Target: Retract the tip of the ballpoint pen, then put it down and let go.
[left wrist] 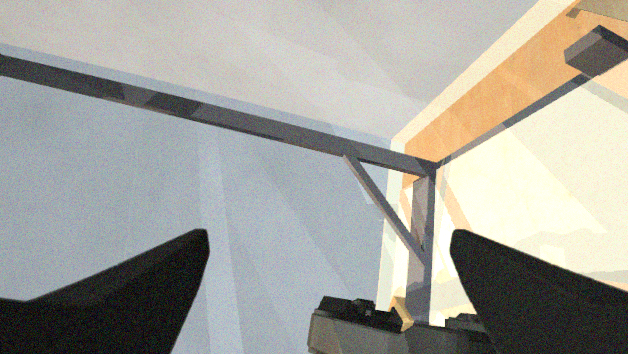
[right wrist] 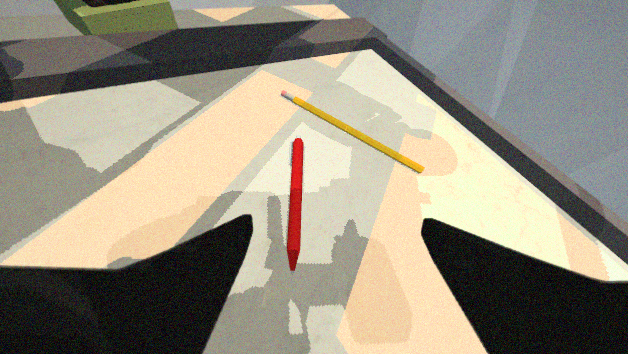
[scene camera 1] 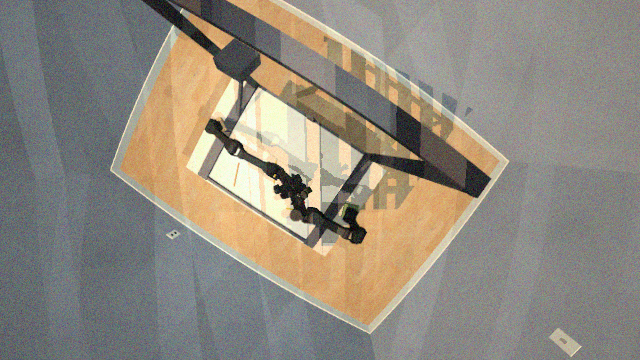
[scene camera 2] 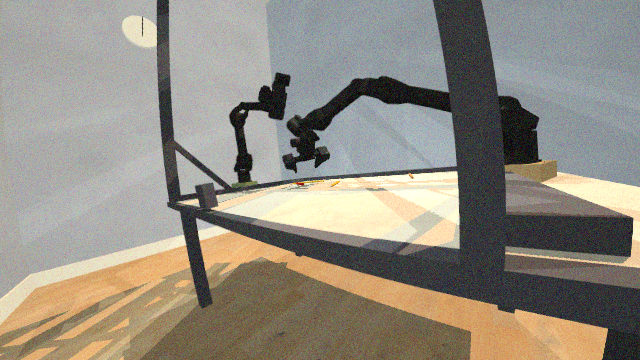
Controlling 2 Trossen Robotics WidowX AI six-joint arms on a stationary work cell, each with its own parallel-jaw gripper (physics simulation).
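Frame: origin at the left arm's base, x ahead, y left, z up, level; centimetres.
Seen in the pictures: left gripper, between the fingertips: (left wrist: pixel 330 241) (scene camera 1: pixel 288 174) (scene camera 2: pixel 279 88); right gripper, between the fingertips: (right wrist: pixel 336 224) (scene camera 2: pixel 305 170); left arm's base, origin of its link: (scene camera 1: pixel 350 212); right arm's base, origin of its link: (left wrist: pixel 394 325) (scene camera 1: pixel 217 127) (scene camera 2: pixel 517 163).
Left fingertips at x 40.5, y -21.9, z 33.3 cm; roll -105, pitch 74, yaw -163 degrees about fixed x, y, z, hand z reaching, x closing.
Offsets run from my left fingertips to a thing's top centre. "spot": to the spot under its first point.
The red ballpoint pen {dx -4.8, dy +18.6, dz -35.9 cm} (right wrist: pixel 296 200) (scene camera 2: pixel 300 183) lies flat on the table. In the right wrist view it points lengthwise towards the gap between the fingers, tapered end nearer the camera. Whether its writing tip sticks out is too small to tell. My right gripper (right wrist: pixel 336 224) (scene camera 2: pixel 305 165) is open and empty, fingers pointing down, above the table near the pen and not touching it. My left gripper (left wrist: pixel 330 241) is open and empty, raised above the table and facing the frame and wall. The pen does not show in the left wrist view.
A yellow pencil {dx -6.2, dy +29.2, dz -36.4 cm} (right wrist: pixel 357 134) lies slanted beyond the pen. Another yellow piece {dx +15.3, dy +6.7, dz -36.2 cm} (scene camera 2: pixel 335 183) and a small orange piece {dx +42.4, dy +14.4, dz -36.4 cm} (scene camera 2: pixel 411 175) lie on the table. A dark raised frame edge (right wrist: pixel 480 135) borders the table. A green block {spot: dx -35.5, dy +21.7, dz -34.4 cm} (right wrist: pixel 132 19) stands beyond it.
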